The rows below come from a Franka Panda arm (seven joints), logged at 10 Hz.
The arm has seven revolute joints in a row. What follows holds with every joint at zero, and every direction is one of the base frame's. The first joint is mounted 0.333 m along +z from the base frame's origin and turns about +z. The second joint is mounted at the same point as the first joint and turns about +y. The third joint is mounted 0.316 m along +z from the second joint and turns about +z. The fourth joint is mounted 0.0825 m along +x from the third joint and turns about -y. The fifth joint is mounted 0.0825 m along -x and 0.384 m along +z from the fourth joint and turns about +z. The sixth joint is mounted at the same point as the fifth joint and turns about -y. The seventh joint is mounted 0.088 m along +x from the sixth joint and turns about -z. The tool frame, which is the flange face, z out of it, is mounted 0.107 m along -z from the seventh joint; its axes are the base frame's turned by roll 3.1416, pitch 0 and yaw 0 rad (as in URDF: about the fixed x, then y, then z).
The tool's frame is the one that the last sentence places.
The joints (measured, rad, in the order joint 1, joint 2, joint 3, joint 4, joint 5, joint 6, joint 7), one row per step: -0.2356, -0.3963, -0.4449, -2.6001, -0.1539, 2.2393, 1.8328; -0.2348, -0.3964, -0.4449, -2.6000, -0.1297, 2.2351, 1.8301; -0.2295, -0.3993, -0.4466, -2.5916, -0.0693, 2.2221, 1.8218; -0.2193, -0.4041, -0.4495, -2.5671, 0.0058, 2.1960, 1.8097; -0.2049, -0.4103, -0.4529, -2.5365, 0.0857, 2.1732, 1.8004; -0.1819, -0.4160, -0.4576, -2.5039, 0.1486, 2.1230, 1.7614; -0.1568, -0.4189, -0.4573, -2.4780, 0.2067, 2.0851, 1.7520; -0.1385, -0.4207, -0.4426, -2.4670, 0.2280, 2.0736, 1.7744; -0.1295, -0.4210, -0.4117, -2.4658, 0.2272, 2.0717, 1.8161; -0.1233, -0.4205, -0.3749, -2.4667, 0.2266, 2.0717, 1.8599
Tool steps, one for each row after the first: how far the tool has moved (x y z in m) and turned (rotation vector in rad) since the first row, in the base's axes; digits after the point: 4 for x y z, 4 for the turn. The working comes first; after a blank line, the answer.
Tool pose at each row, in the base's axes (x y z in m, rotation vector in rad; the steps are taken from these numbers as rounded here): 0.3163, -0.2554, 0.3766, -1.1404, 2.8812, 0.0291; 0.3165, -0.2543, 0.3763, -1.1194, 2.8754, 0.0518; 0.3187, -0.2526, 0.3799, -1.0695, 2.8528, 0.0991; 0.3240, -0.2517, 0.3903, -1.0150, 2.8156, 0.1511; 0.3315, -0.2505, 0.4046, -0.9588, 2.7660, 0.1944; 0.3388, -0.2448, 0.4176, -0.9831, 2.7074, 0.2553; 0.3476, -0.2357, 0.4283, -0.9831, 2.6621, 0.3118; 0.3563, -0.2242, 0.4345, -0.9816, 2.6517, 0.3309; 0.3645, -0.2096, 0.4371, -0.9833, 2.6675, 0.3329; 0.3726, -0.1932, 0.4388, -0.9858, 2.6860, 0.3326

0.0002, 0.0011, -0.0003, 0.0186, -0.0063, -0.0111; 0.0024, 0.0028, 0.0033, 0.0622, -0.0294, -0.0358; 0.0077, 0.0037, 0.0137, 0.1148, -0.0638, -0.0608; 0.0152, 0.0049, 0.0280, 0.1676, -0.1104, -0.0850; 0.0225, 0.0106, 0.0410, 0.2234, -0.1343, -0.0552; 0.0313, 0.0197, 0.0517, 0.2753, -0.1536, -0.0437; 0.0400, 0.0312, 0.0579, 0.2913, -0.1561, -0.0419; 0.0482, 0.0458, 0.0605, 0.2859, -0.1415, -0.0445; 0.0563, 0.0622, 0.0622, 0.2779, -0.1251, -0.0472
